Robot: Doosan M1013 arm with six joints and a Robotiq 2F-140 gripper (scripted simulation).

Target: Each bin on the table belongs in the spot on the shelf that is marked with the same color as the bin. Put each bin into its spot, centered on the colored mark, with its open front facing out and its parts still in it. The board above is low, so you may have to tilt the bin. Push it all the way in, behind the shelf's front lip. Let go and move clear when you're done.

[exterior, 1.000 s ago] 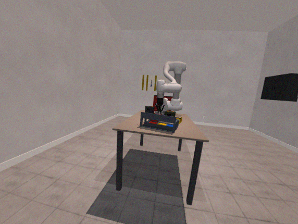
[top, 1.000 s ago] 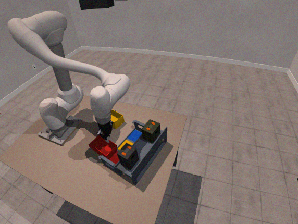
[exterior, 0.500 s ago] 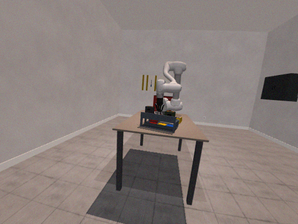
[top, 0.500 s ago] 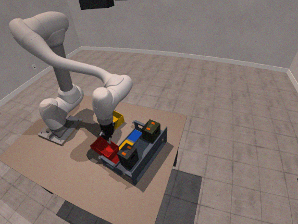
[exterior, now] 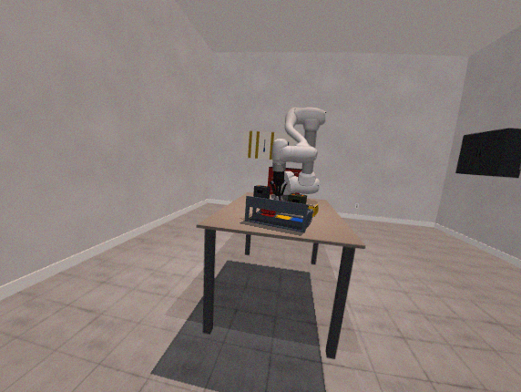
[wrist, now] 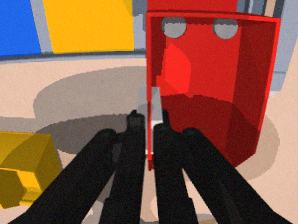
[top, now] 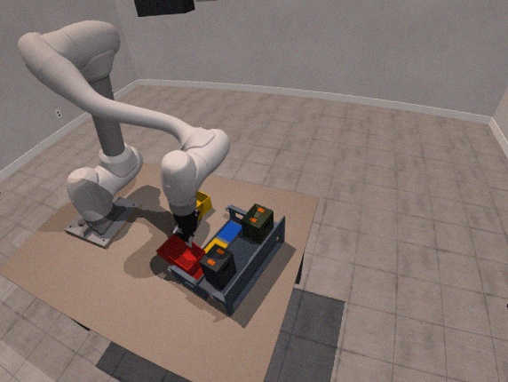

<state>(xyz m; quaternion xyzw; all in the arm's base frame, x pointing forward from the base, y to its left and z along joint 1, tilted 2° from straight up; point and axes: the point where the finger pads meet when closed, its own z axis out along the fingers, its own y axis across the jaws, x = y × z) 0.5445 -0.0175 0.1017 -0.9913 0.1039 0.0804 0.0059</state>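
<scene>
The red bin is 20 mm behind my hand, 50 mm to the right of it and 40 mm below it. From my hand the other things lie so: yellow bin: 150 mm behind, 250 mm to the left, 70 mm below; grey shelf: 220 mm ahead, 20 mm to the left, 10 mm below.
</scene>
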